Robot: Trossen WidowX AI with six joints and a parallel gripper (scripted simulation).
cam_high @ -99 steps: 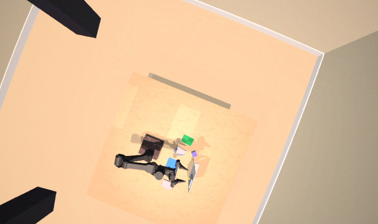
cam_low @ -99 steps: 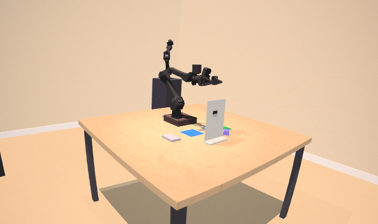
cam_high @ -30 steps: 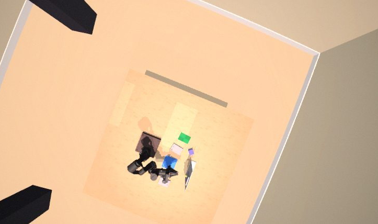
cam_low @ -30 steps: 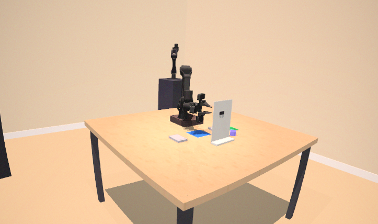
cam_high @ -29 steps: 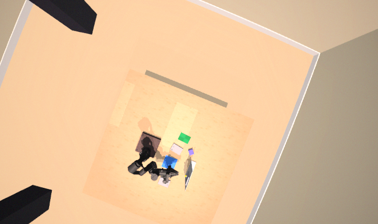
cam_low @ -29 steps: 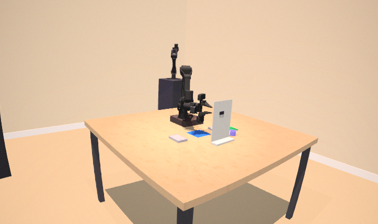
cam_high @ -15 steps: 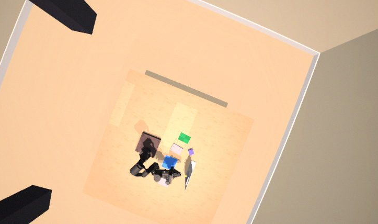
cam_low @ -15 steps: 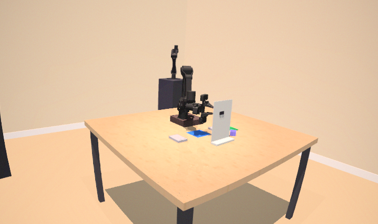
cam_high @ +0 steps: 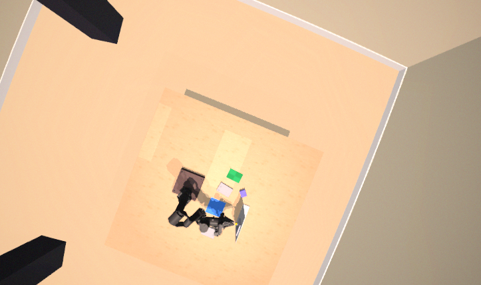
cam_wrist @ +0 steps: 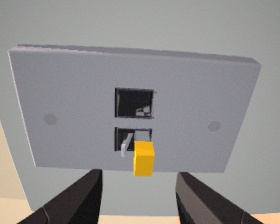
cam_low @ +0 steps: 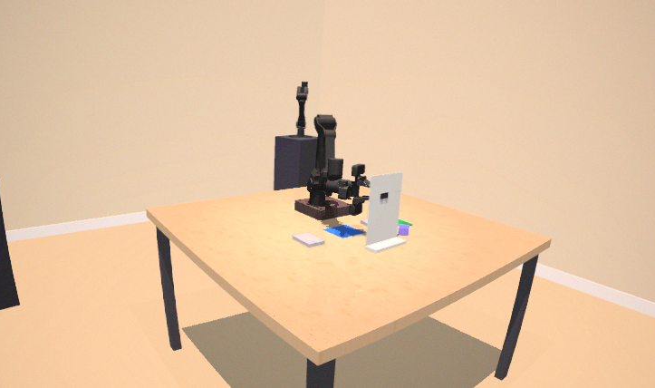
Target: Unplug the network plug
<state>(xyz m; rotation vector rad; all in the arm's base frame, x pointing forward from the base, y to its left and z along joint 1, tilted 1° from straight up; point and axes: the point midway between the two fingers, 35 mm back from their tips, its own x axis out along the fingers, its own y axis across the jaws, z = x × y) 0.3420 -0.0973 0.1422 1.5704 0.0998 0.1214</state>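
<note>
My gripper tip is now 30 mm short of the network plug. The rest, counted from my gripper tip: purple cube: 30 mm ahead, 160 mm to the left, 170 mm below; upright panel: 50 mm ahead, 10 mm to the right, 60 mm below; blue marked square: 150 mm behind, 10 mm to the left, 180 mm below.
</note>
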